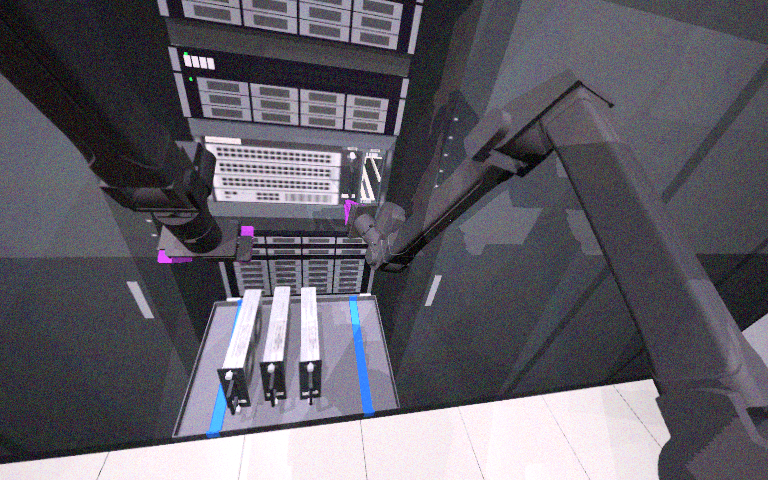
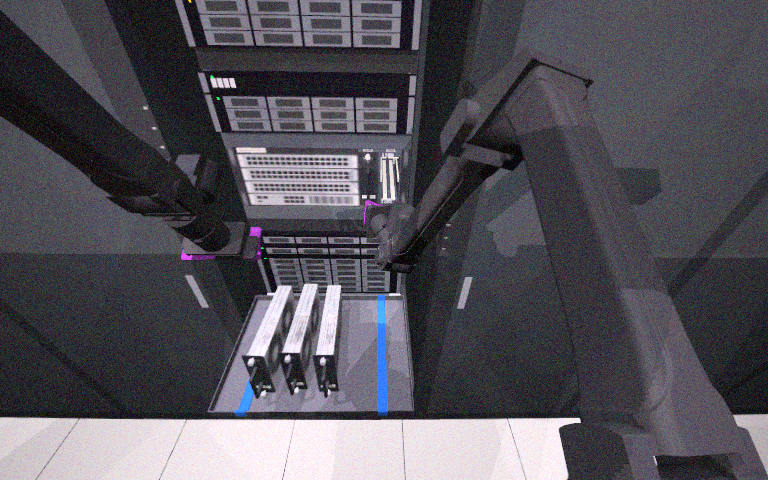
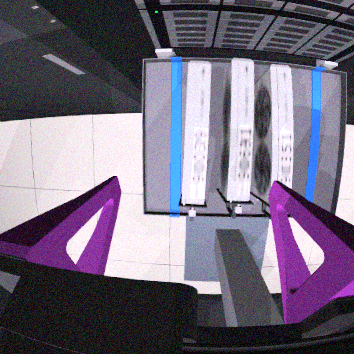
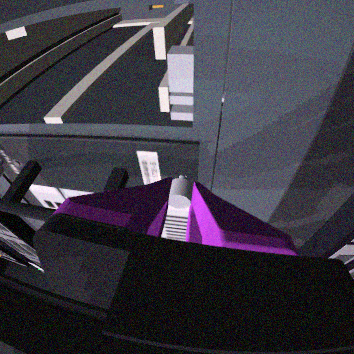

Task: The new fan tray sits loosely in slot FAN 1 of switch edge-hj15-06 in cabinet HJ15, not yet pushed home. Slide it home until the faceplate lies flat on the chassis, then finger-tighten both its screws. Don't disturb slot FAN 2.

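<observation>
The new fan tray (image 1: 349, 175) (image 2: 368, 176) stands in slot FAN 1, right of the white port cards; its upper screw (image 1: 352, 154) (image 2: 367, 156) shows. I cannot tell whether its faceplate lies flat. My right gripper (image 1: 350, 206) (image 2: 369, 206) (image 4: 181, 189) is shut on the tray's lower screw (image 4: 180, 200), a ribbed metal cylinder between the fingertips, beside the white label (image 4: 149, 167). Slot FAN 2 (image 1: 371, 178) (image 2: 389, 180), with pale rails inside, is directly to the right. My left gripper (image 1: 209, 244) (image 2: 225, 244) (image 3: 194, 185) is open and empty, above and in front of the shelf.
Three old-looking fan trays (image 1: 309, 328) (image 2: 329, 322) (image 3: 241, 140) stand side by side on the grey shelf (image 1: 339, 362) (image 2: 362, 362) (image 3: 160, 135) with blue strips. Servers (image 1: 300, 271) fill the rack below the switch. Dark cabinet doors flank both sides; my right forearm crosses in front at right.
</observation>
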